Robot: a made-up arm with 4 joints. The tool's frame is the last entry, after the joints.
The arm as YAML. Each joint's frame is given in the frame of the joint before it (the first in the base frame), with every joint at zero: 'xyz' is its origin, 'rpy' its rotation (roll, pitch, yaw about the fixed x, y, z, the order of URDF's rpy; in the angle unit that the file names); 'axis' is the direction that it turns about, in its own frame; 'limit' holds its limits. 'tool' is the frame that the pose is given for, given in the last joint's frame.
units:
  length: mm
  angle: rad
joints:
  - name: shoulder
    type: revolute
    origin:
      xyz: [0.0, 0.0, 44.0]
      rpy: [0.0, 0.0, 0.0]
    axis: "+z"
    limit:
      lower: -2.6
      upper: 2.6
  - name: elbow
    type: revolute
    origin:
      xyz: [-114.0, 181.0, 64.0]
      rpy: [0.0, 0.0, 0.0]
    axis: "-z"
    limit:
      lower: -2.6
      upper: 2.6
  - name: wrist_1
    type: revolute
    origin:
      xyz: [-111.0, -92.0, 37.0]
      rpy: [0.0, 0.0, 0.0]
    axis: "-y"
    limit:
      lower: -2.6
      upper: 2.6
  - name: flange
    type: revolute
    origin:
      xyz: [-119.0, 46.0, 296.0]
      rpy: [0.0, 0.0, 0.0]
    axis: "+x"
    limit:
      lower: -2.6
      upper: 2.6
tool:
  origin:
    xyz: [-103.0, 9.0, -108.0]
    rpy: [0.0, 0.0, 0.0]
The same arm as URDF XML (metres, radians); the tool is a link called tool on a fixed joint. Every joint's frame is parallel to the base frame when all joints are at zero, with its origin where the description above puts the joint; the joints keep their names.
<robot name="arm">
  <joint name="shoulder" type="revolute">
    <parent link="base"/>
    <child link="link1"/>
    <origin xyz="0 0 0.044"/>
    <axis xyz="0 0 1"/>
    <limit lower="-2.6" upper="2.6"/>
  </joint>
  <joint name="elbow" type="revolute">
    <parent link="link1"/>
    <child link="link2"/>
    <origin xyz="-0.114 0.181 0.064"/>
    <axis xyz="0 0 -1"/>
    <limit lower="-2.6" upper="2.6"/>
  </joint>
  <joint name="wrist_1" type="revolute">
    <parent link="link2"/>
    <child link="link3"/>
    <origin xyz="-0.111 -0.092 0.037"/>
    <axis xyz="0 -1 0"/>
    <limit lower="-2.6" upper="2.6"/>
  </joint>
  <joint name="flange" type="revolute">
    <parent link="link3"/>
    <child link="link4"/>
    <origin xyz="-0.119 0.046 0.296"/>
    <axis xyz="1 0 0"/>
    <limit lower="-2.6" upper="2.6"/>
  </joint>
  <joint name="tool_fixed" type="fixed">
    <parent link="link4"/>
    <child link="tool"/>
    <origin xyz="-0.103 0.009 -0.108"/>
  </joint>
  <link name="base"/>
  <link name="link1"/>
  <link name="link2"/>
  <link name="link3"/>
  <link name="link4"/>
  <link name="tool"/>
</robot>

